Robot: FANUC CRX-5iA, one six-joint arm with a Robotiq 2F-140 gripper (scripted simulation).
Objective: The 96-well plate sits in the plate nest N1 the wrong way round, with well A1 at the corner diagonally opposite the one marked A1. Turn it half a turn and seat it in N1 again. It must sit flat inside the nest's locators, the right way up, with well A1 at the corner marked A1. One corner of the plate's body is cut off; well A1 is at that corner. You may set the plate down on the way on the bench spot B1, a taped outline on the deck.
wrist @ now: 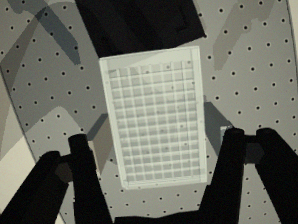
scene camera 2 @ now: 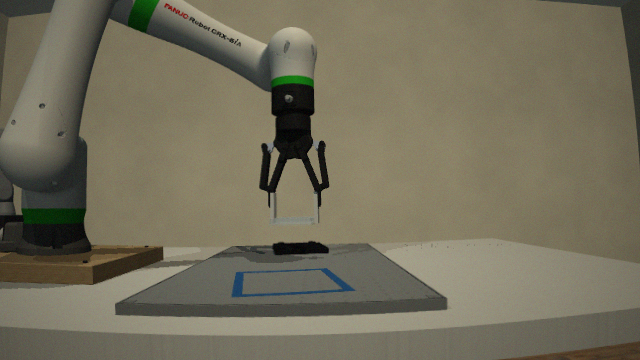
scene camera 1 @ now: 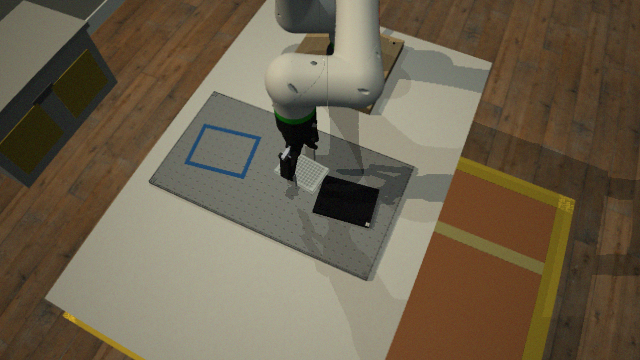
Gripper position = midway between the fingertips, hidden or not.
In view: my gripper (scene camera 2: pixel 295 223) and a 96-well plate (scene camera 1: pixel 309 173).
The 96-well plate shows as well in the wrist view (wrist: pixel 132 148). My gripper is seen too in the wrist view (wrist: pixel 157 121) and in scene camera 1 (scene camera 1: pixel 301 171).
